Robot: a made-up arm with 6 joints. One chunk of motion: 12 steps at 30 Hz.
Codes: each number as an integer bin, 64 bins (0 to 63) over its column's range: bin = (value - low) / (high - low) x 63, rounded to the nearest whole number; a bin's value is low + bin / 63 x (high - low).
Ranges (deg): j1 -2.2..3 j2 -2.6..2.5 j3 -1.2..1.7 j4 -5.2..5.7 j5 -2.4..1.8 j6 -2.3..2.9
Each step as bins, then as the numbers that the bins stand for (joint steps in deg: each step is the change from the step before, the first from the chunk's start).
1 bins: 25 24 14 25 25 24
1 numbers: -0.137 -0.657 -0.556 -0.875 -0.733 -0.319
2 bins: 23 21 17 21 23 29
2 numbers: -0.302 -0.900 -0.417 -1.567 -0.867 0.094
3 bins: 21 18 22 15 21 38
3 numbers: -0.467 -1.143 -0.187 -2.605 -1.000 0.837
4 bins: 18 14 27 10 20 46
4 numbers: -0.714 -1.467 0.043 -3.470 -1.067 1.497
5 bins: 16 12 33 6 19 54
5 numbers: -0.879 -1.629 0.319 -4.162 -1.133 2.157
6 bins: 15 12 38 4 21 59
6 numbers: -0.962 -1.629 0.549 -4.508 -1.000 2.570
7 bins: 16 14 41 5 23 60
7 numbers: -0.879 -1.467 0.687 -4.335 -0.867 2.652
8 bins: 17 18 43 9 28 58
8 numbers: -0.797 -1.143 0.779 -3.643 -0.533 2.487
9 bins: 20 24 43 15 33 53
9 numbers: -0.549 -0.657 0.779 -2.605 -0.200 2.075
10 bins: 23 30 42 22 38 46
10 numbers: -0.302 -0.171 0.733 -1.394 0.133 1.497
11 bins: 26 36 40 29 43 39
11 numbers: -0.054 0.314 0.641 -0.183 0.467 0.919
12 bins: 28 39 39 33 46 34
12 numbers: 0.111 0.557 0.595 0.510 0.667 0.506
